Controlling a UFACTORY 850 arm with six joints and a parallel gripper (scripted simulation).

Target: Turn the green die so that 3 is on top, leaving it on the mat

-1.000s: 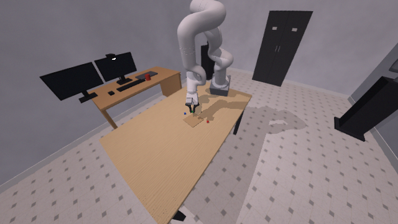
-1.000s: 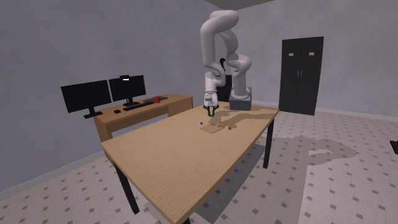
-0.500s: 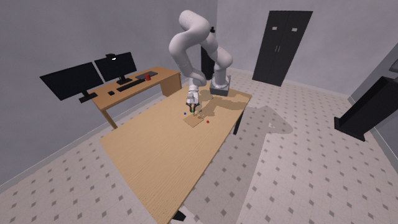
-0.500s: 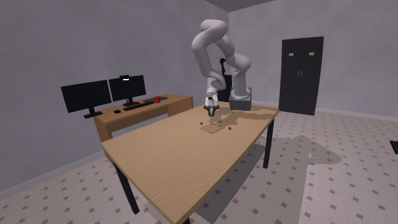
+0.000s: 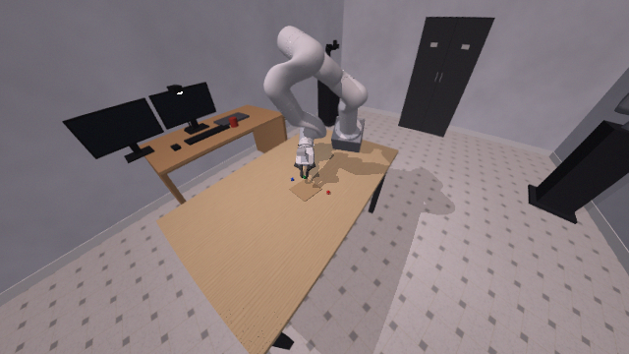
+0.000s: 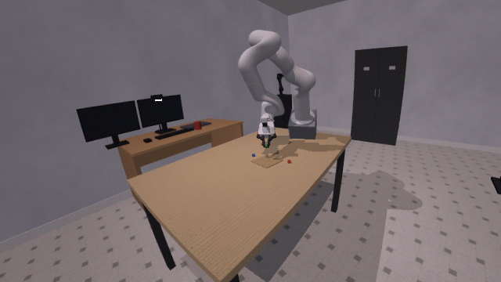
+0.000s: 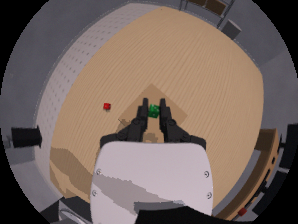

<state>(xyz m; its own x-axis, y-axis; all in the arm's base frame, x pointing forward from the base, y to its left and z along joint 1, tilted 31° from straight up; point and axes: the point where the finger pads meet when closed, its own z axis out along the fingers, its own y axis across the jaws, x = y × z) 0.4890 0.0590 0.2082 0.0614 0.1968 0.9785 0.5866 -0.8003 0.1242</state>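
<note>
Now: hand 110 mm above the tan mat. The rest, counted from my hand: green die: 20 mm below; then red die: 70 mm behind, 120 mm to the left, 110 mm below; then blue die: 10 mm ahead, 120 mm to the right, 110 mm below.
</note>
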